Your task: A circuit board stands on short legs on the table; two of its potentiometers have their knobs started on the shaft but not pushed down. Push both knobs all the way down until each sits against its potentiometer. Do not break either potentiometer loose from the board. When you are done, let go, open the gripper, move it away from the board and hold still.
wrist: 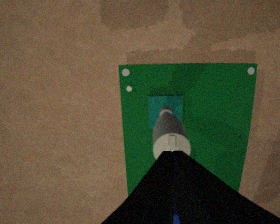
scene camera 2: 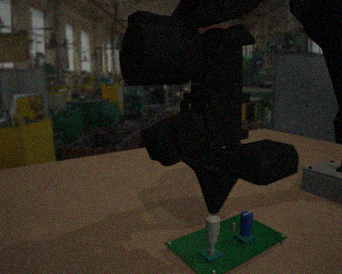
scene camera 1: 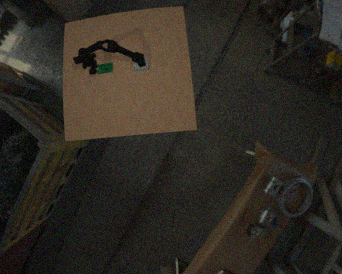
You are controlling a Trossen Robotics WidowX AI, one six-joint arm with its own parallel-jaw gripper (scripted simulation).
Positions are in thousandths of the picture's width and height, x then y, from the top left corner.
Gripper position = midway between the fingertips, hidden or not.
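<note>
Gripper (scene camera 2: 624, 776) shut and holding nothing; the wrist view also shows the gripper (wrist: 616, 717).
</note>
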